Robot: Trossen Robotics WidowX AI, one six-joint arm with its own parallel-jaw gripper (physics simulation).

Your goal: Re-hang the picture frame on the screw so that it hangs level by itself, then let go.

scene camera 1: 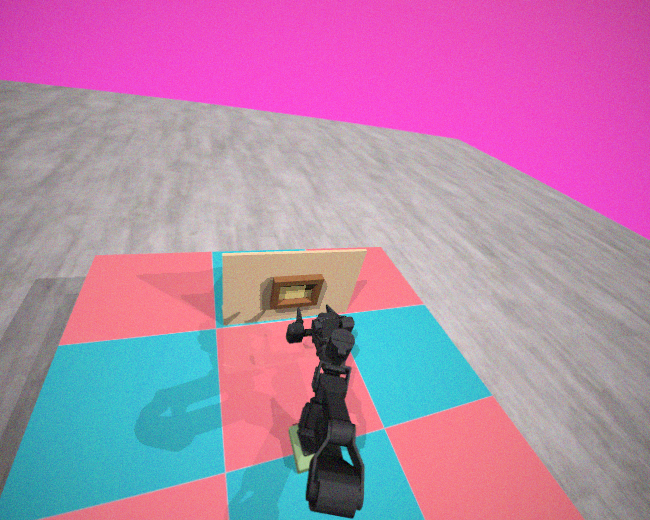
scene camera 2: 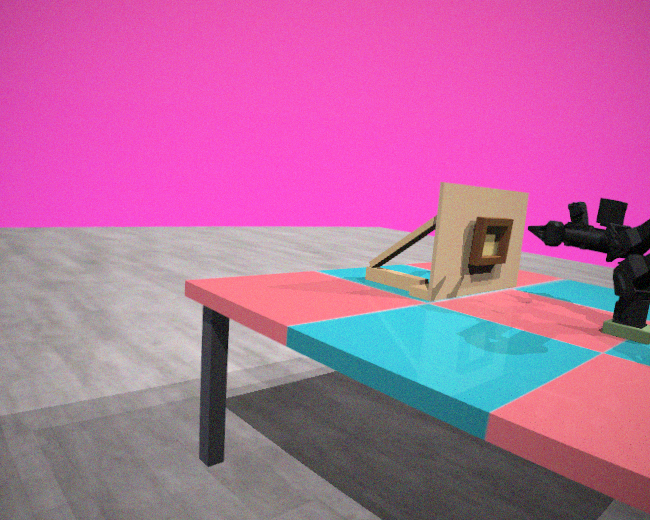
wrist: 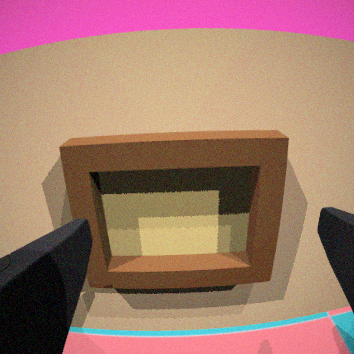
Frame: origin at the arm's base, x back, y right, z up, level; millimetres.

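Where they show: gripper, fingertip midpoint: (scene camera 1: 312, 306) (scene camera 2: 535, 227) (wrist: 208, 226); arm's base, origin of the base link: (scene camera 1: 312, 439) (scene camera 2: 629, 323).
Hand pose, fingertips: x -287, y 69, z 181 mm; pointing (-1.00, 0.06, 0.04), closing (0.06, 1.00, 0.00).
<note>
Things, the pixels of their top centre, and the offset from my fingertips. Level surfaces: height alone.
- brown picture frame, middle of its top: (wrist: 172, 132) (scene camera 2: 494, 217) (scene camera 1: 299, 276) dx -120, dy -6, dz +14 mm
- turquoise checkered table, its level: dz -206 mm
- foot, middle of its top: (scene camera 2: 396, 272) dx -319, dy -167, dz -168 mm
The brown picture frame (scene camera 1: 298, 279) (scene camera 2: 494, 221) (wrist: 175, 154) is upright against the front of the tan board (scene camera 1: 243, 271) (scene camera 2: 455, 216) (wrist: 175, 80), clear of the table. Its top edge runs about parallel to the board's top edge in the wrist view. Shadows fall beside and below it. The screw does not show; whether the frame hangs on it is hidden. My gripper (scene camera 1: 313, 309) (scene camera 2: 530, 228) (wrist: 208, 226) is open and empty, in front of the frame and apart from it. In the wrist view its fingers stand left and right of the frame's lower half.
The board stands on the pink and turquoise checkered table (scene camera 1: 124, 368) (scene camera 2: 379, 341), near its far edge. A slanted brace (scene camera 2: 403, 242) and a foot (scene camera 2: 393, 277) support it from behind. The arm's green base plate (scene camera 1: 298, 452) (scene camera 2: 623, 329) is on the table.
</note>
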